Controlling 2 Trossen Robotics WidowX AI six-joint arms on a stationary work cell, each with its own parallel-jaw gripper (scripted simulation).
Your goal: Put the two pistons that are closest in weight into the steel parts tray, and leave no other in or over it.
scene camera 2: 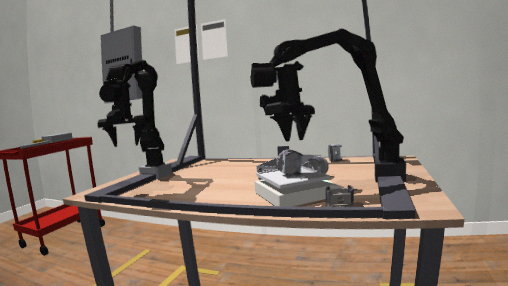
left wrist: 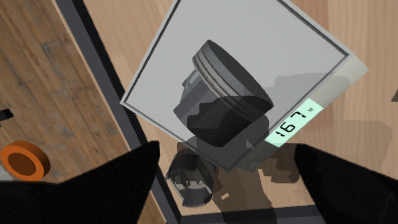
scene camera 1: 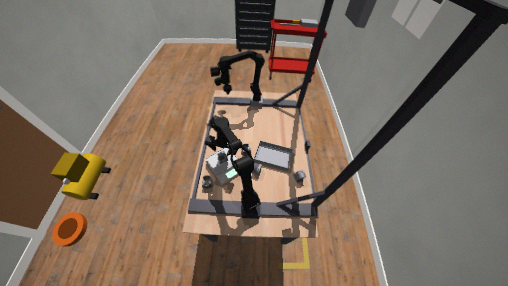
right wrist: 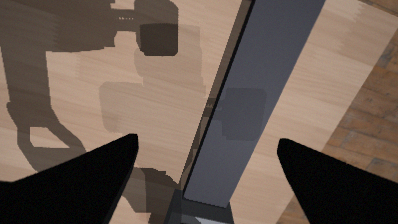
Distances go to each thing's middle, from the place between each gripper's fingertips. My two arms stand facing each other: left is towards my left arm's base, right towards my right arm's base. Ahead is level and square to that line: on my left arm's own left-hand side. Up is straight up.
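Scene:
Scale plate [scene camera 2: 275, 177]: my left hand is 14 cm above it, 1 cm short of it and 1 cm to the left of it. Counted from the same left hand, the steel parts tray [scene camera 1: 269, 154] is 18 cm below, 9 cm to the right and 32 cm behind, and the white scale [scene camera 2: 297, 195] is 16 cm below.
Measured from my right hand: the scale plate is 140 mm below, 40 mm behind and 560 mm to the left; the steel parts tray is 190 mm below, 370 mm behind and 480 mm to the left; the white scale is 160 mm below, 50 mm behind and 570 mm to the left.

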